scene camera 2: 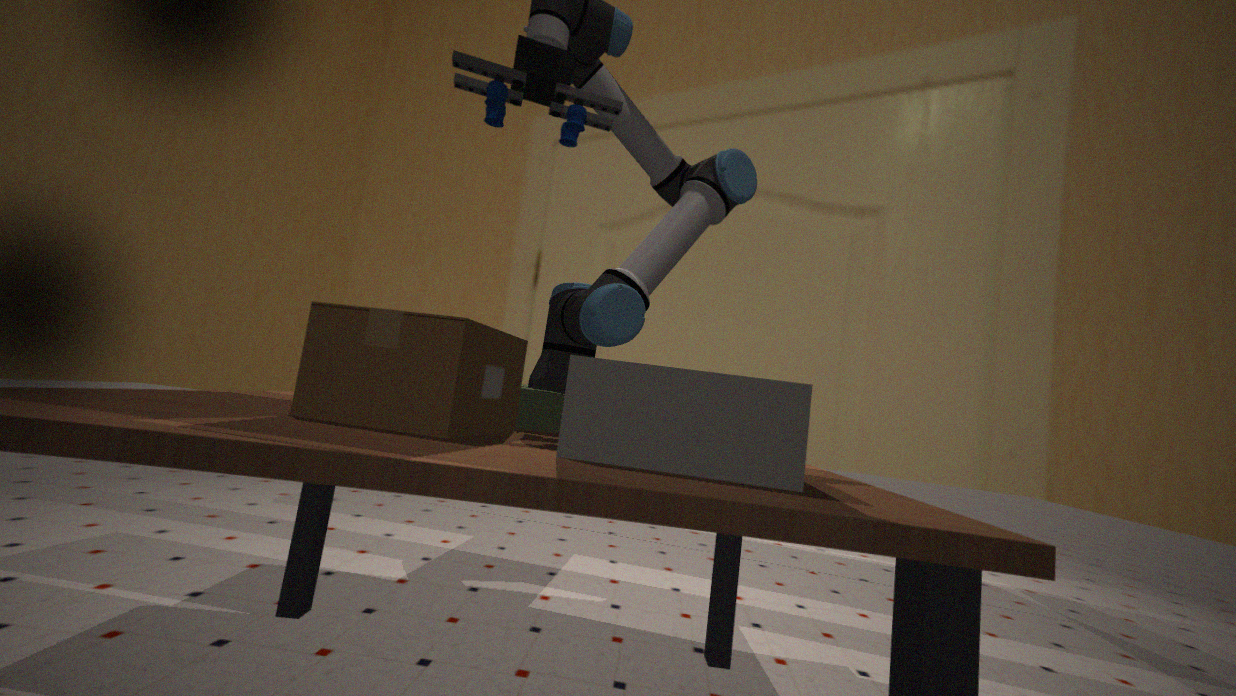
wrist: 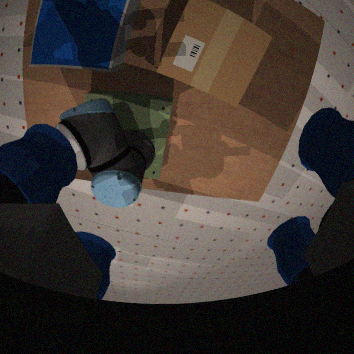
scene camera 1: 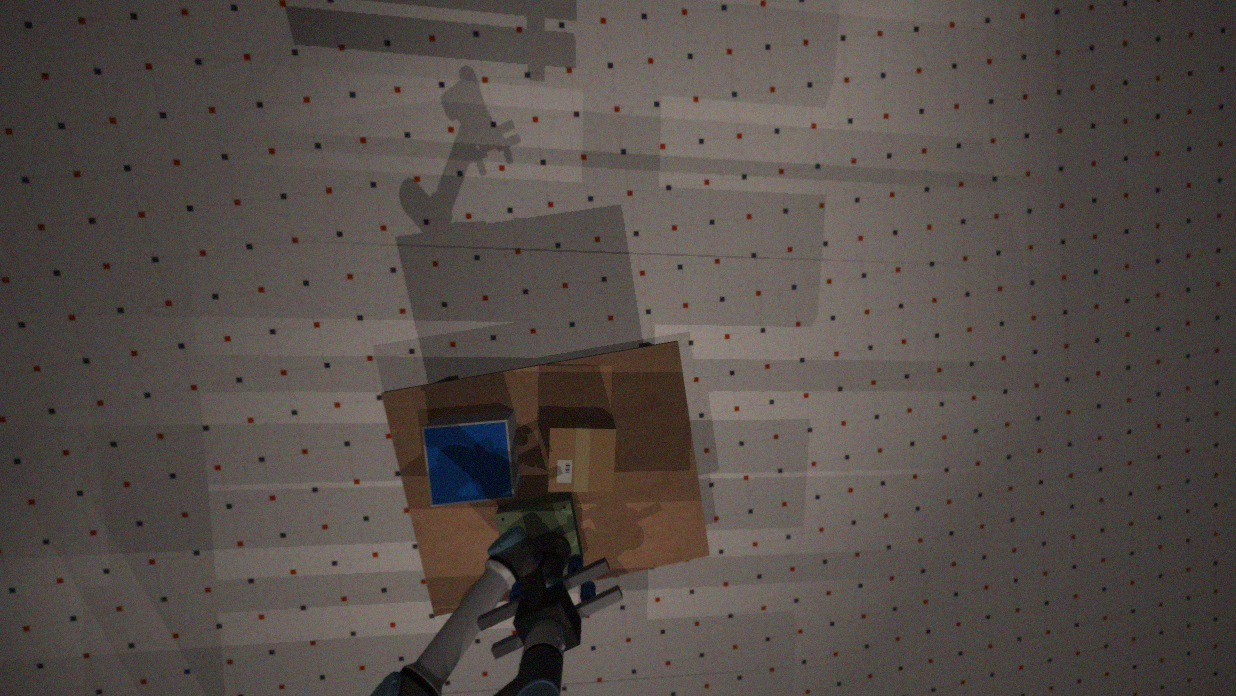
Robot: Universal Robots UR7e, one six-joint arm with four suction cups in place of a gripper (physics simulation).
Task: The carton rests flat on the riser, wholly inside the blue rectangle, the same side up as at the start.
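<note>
The brown carton (scene camera 1: 596,458) (scene camera 2: 380,371) (wrist: 225,55) stands flat on the table, apart from the riser. Its top shows a tape strip and a white label; another pale label shows on a side in scene camera 2. The grey riser (scene camera 2: 683,423) stands beside it. The riser's top bears the blue rectangle (scene camera 1: 467,466) (wrist: 75,35) with a pale border; an arm shadow falls across it and no object stands on it. My gripper (scene camera 1: 550,592) (scene camera 2: 532,114) (wrist: 190,205), with blue suction cups, hangs high above the table, away from carton and riser, open and holding nothing.
The wooden table (scene camera 1: 653,415) (scene camera 2: 934,527) (wrist: 240,170) carries a green base plate (scene camera 1: 562,510) (wrist: 160,117) under the arm's base, close to the carton and the riser. The arm partly covers the plate. A wall with a door stands behind in scene camera 2.
</note>
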